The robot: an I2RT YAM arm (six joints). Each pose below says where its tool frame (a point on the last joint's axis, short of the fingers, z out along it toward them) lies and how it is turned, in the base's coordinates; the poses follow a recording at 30 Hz.
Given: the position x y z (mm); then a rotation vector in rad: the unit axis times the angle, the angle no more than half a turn.
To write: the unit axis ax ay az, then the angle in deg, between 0 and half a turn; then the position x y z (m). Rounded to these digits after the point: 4 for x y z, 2 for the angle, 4 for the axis.
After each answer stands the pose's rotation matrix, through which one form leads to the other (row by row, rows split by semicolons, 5 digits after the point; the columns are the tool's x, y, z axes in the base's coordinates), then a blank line. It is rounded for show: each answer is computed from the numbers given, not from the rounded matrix.
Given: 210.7 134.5 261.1 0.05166 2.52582 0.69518
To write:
0.0197 0.9640 0.2653 150.13 0.2107 0.1345 0.2611
-0.86643 -0.09665 0.48986; 0.16762 0.86785 0.46770; -0.47033 0.48734 -0.73572

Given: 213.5 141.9 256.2 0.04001 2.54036 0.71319
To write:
0.0152 0.9627 0.2703 151.20 0.2135 0.1419 0.2562
-0.87585 -0.10283 0.47151; 0.15760 0.86252 0.48085; -0.45613 0.49546 -0.73923

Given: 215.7 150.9 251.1 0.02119 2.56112 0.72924
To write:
0.0080 0.9617 0.2738 152.58 0.2157 0.1509 0.2511
-0.88752 -0.11167 0.44702; 0.14056 0.85833 0.49347; -0.43880 0.50080 -0.74609

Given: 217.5 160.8 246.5 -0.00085 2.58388 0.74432
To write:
-0.0003 0.9609 0.2768 154.07 0.2175 0.1608 0.2465
-0.89929 -0.12164 0.42009; 0.12048 0.85447 0.50533; -0.42042 0.50506 -0.75377

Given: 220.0 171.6 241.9 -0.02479 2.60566 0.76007
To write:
-0.0091 0.9600 0.2800 155.52 0.2200 0.1716 0.2419
-0.90996 -0.13277 0.39287; 0.09928 0.85007 0.51723; -0.40264 0.50966 -0.76035

